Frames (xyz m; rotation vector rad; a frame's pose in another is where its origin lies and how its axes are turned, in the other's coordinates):
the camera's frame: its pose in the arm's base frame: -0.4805 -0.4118 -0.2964 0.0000 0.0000 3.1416
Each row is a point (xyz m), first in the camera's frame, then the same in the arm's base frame.
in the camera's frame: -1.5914 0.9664 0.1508
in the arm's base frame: 1.1109 -1.3782 -0.1456
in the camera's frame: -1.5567 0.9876 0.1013
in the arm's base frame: 1.0762 -1.3994 -0.1951
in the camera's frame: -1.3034 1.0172 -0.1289
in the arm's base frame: 0.8229 -1.4290 -0.4253
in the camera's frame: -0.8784 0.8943 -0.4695
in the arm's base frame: 0.3979 -1.3061 -0.7659
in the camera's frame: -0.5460 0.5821 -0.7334
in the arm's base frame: 0.0655 -0.9939 -1.0298
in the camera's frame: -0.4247 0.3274 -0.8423
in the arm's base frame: -0.0558 -0.7392 -1.1387
